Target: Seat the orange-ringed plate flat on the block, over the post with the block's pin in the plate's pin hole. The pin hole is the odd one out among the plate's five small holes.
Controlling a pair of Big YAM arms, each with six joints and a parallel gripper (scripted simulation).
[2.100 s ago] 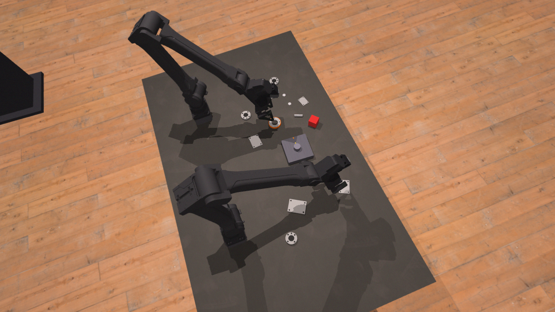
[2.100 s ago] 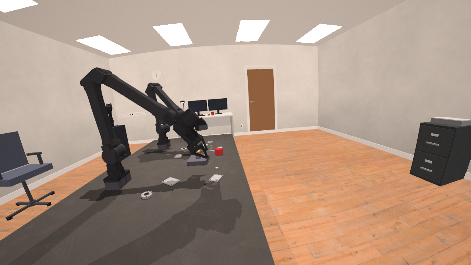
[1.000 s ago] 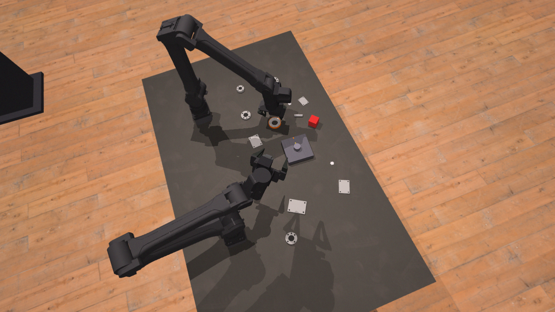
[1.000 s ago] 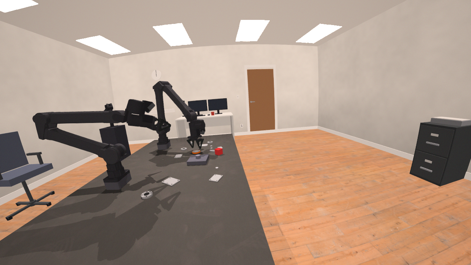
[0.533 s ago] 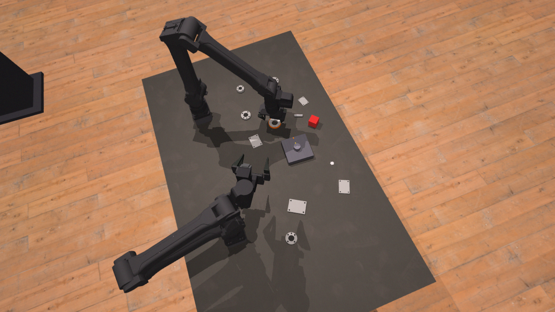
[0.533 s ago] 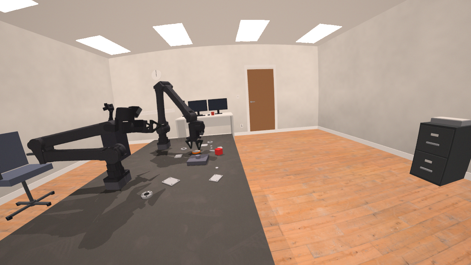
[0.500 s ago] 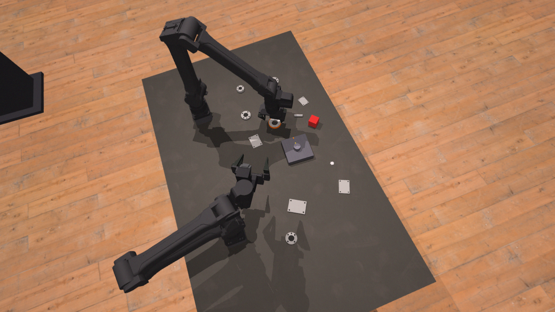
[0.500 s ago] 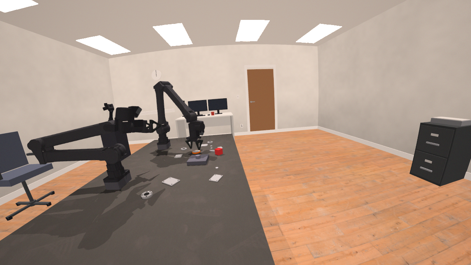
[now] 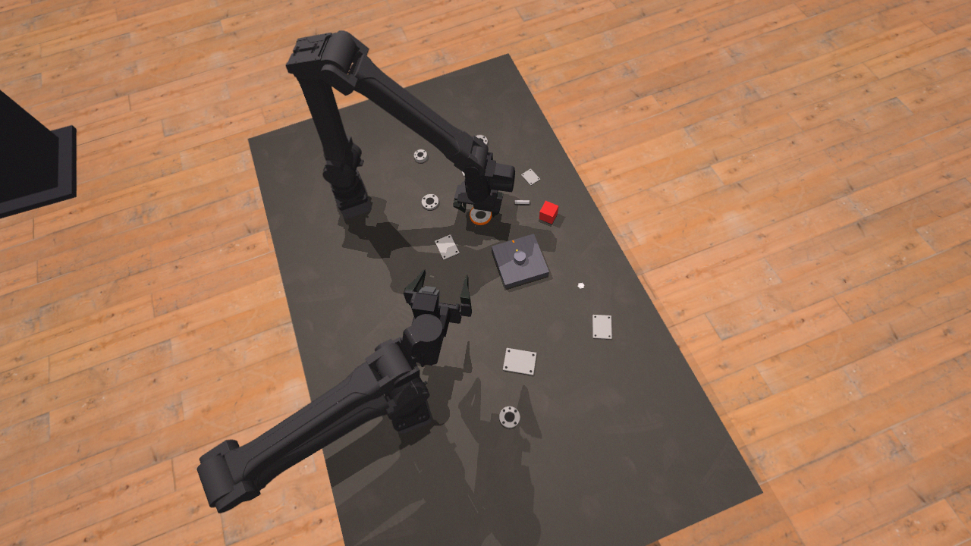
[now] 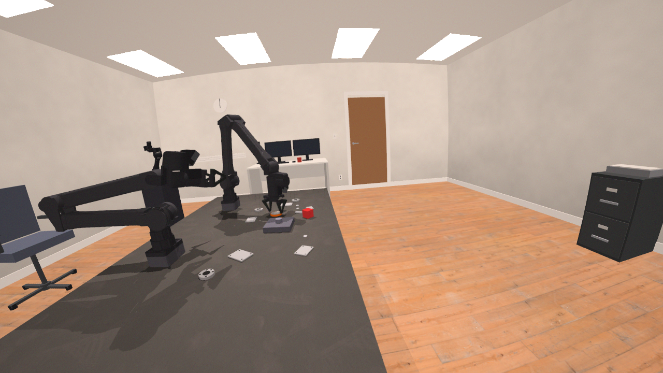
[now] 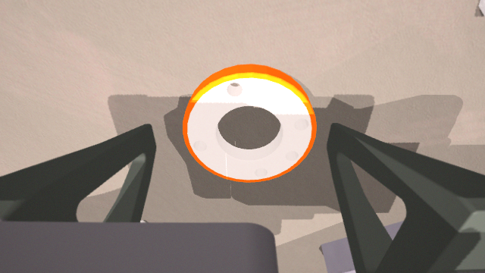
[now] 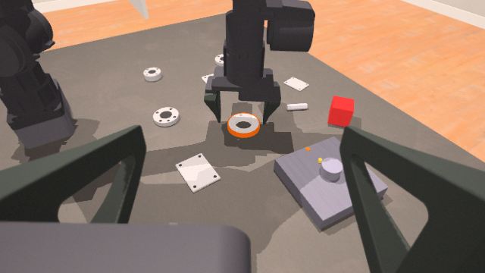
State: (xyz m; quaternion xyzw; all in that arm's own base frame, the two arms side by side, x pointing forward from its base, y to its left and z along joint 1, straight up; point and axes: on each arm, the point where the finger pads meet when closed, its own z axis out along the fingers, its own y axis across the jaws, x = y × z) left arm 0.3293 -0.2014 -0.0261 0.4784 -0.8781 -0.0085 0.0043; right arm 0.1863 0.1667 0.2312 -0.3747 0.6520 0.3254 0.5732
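My left hand is 10 mm above the orange-ringed plate. Also, from my left hand: red cube 180 mm ahead, 70 mm to the right; then small rod 130 mm ahead, 10 mm below; then grey block 160 mm to the right, 60 mm ahead.
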